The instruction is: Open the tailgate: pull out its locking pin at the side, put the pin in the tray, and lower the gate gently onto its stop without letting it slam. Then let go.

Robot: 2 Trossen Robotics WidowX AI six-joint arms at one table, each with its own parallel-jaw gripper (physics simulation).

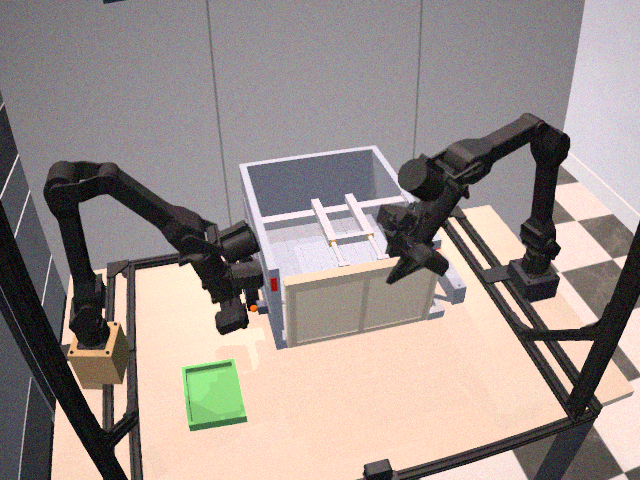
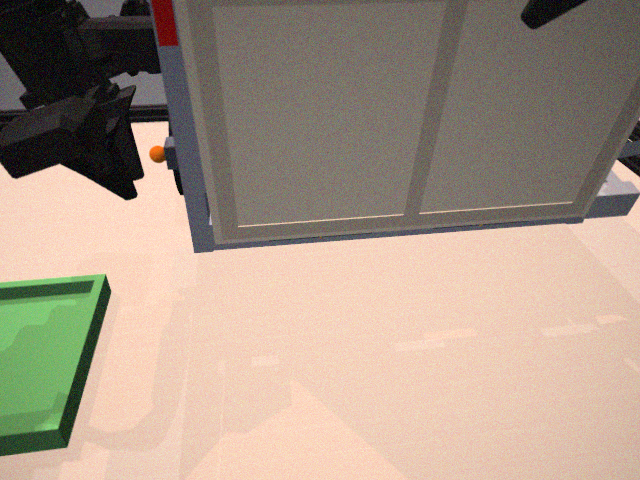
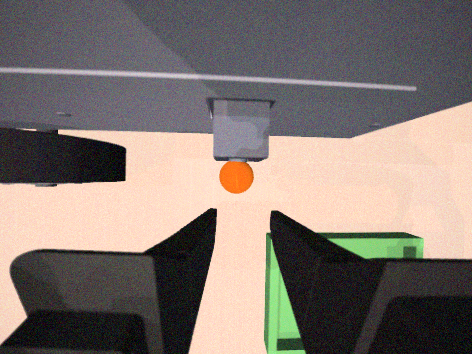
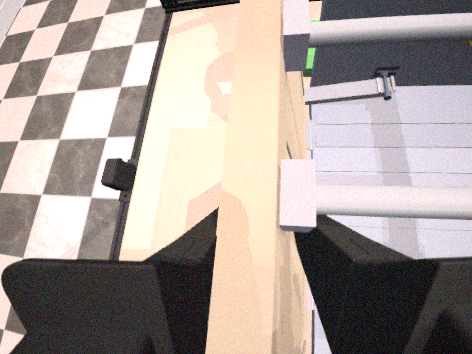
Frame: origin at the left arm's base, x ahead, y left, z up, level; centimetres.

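Seen in the pictures: left gripper, between the fingertips: (image 2: 136,188) (image 3: 243,216); right gripper, between the fingertips: (image 1: 384,279) (image 2: 510,21); left arm's base, origin of its link: (image 1: 93,338); right arm's base, origin of its link: (image 1: 534,268).
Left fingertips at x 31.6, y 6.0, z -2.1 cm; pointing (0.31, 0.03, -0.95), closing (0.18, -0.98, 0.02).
Observation:
Offsets run from my left fingertips to a thing's middle. "pt": to the spot under its first point.
The tailgate (image 1: 330,304) (image 2: 325,113) (image 4: 255,125) stands upright at the truck bed's end. The locking pin's orange ball (image 1: 253,308) (image 2: 157,153) (image 3: 236,176) sticks out of a grey block on the bed's side; the rest of the pin is hidden. My left gripper (image 1: 246,311) (image 2: 137,186) (image 3: 243,216) is open with a narrow gap and empty, its fingertips just short of the ball. My right gripper (image 1: 391,265) (image 4: 261,211) is shut on the tailgate's top edge, one finger on each side. The green tray @[dz -7.7, dx -6.9, dy -12.7 cm] (image 1: 217,426) (image 2: 89,361) (image 3: 345,235) lies empty on the table.
The grey truck bed @[pt dz +19.2, dx +5.0, dy +4.9 cm] (image 1: 261,232) holds a white ladder-like frame @[pt dz +20.0, dx +17.1, dy +6.1 cm] (image 1: 324,222) with two rods reaching toward the gate. A black wheel @[dz -3.6, dx +0.3, dy +14.7 cm] (image 3: 65,157) sits beside the pin block @[pt dz +4.0, dx +3.8, dy +1.3 cm] (image 3: 241,131). Black frame rails (image 1: 132,310) edge the table at left and right.

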